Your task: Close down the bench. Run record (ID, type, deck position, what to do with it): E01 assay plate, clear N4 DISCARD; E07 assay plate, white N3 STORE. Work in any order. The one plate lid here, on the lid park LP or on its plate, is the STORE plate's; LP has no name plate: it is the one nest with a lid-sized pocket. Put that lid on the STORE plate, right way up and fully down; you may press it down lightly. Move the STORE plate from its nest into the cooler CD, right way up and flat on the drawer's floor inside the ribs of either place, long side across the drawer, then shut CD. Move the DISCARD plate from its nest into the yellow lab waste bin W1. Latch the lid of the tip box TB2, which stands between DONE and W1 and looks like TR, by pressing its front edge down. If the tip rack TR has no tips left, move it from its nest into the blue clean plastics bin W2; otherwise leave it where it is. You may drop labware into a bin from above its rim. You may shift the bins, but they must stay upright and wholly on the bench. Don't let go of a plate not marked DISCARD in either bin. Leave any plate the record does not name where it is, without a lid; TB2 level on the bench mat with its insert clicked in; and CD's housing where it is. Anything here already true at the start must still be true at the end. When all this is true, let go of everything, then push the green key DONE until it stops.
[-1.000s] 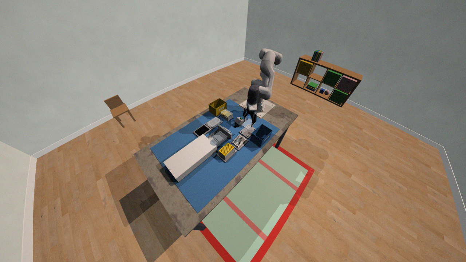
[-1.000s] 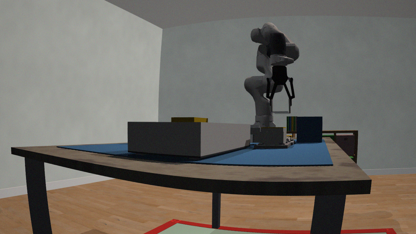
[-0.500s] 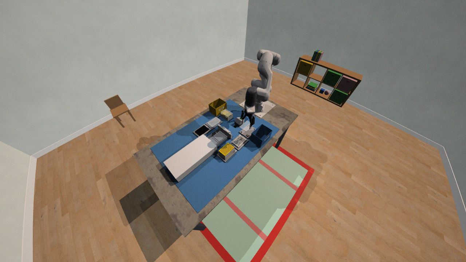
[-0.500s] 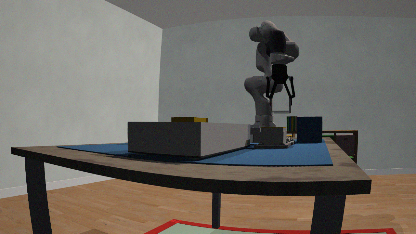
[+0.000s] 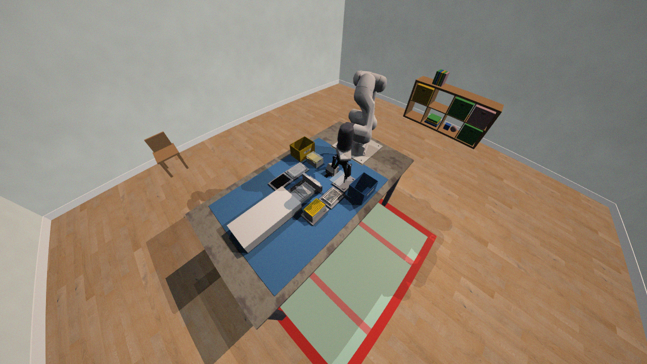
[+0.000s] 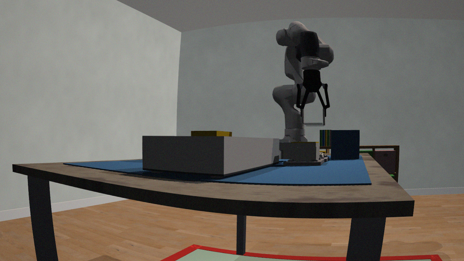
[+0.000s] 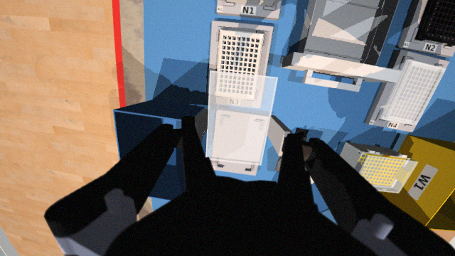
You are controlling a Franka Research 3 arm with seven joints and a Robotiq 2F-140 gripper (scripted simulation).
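The white plate lies 80 mm ahead of my hand, 10 mm to the right of it and 150 mm below it. Also, from my hand: nest N3: 80 mm ahead, 160 mm below; then plate lid: 20 mm below; then lid park nest: 100 mm behind, 160 mm below.
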